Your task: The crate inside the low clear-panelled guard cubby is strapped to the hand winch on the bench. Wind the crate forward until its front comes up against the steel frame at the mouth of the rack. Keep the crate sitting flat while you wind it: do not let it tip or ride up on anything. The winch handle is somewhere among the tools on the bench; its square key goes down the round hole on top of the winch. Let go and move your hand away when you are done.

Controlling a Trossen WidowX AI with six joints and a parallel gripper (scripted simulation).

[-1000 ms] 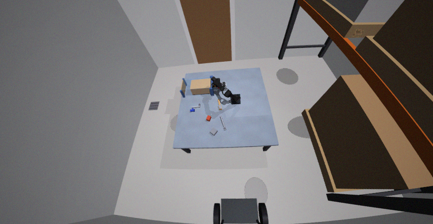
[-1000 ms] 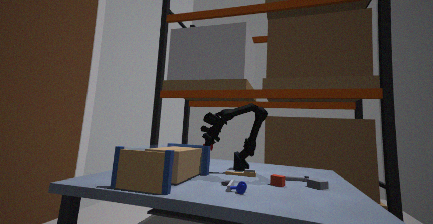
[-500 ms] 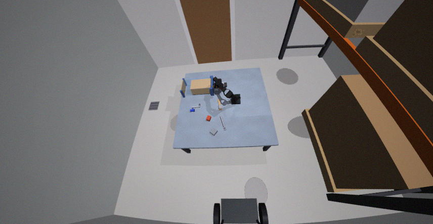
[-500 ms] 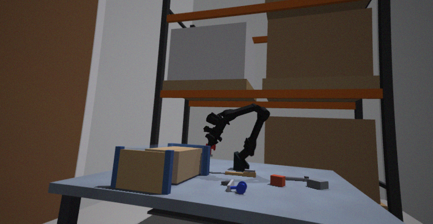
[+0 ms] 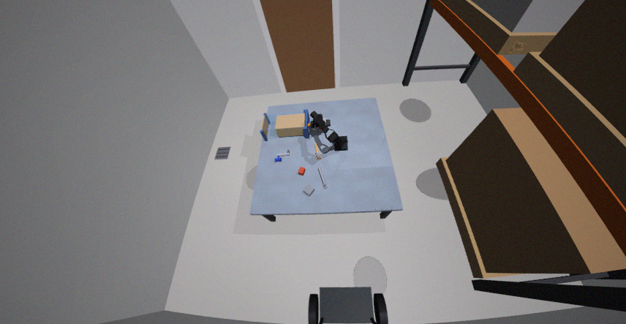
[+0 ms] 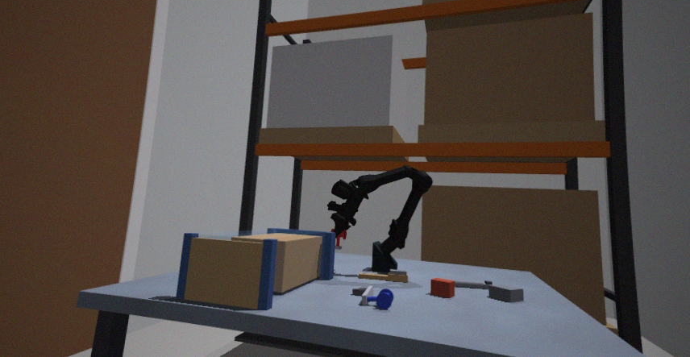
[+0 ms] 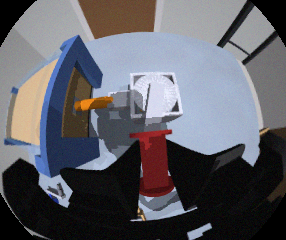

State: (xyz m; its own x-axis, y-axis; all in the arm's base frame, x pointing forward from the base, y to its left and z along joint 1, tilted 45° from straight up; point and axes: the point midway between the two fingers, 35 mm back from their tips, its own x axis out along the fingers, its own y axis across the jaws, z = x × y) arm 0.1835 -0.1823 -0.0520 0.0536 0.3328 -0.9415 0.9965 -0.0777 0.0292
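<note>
The winch handle is 3 cm below my gripper tip, 2 cm to the right of it and 1 cm behind it. From my gripper tip the other things lie so: blue frame: 13 cm ahead, 9 cm to the right, 3 cm below; red knob: 2 cm to the left; grey winch: 10 cm below, 9 cm to the right, 4 cm behind.
</note>
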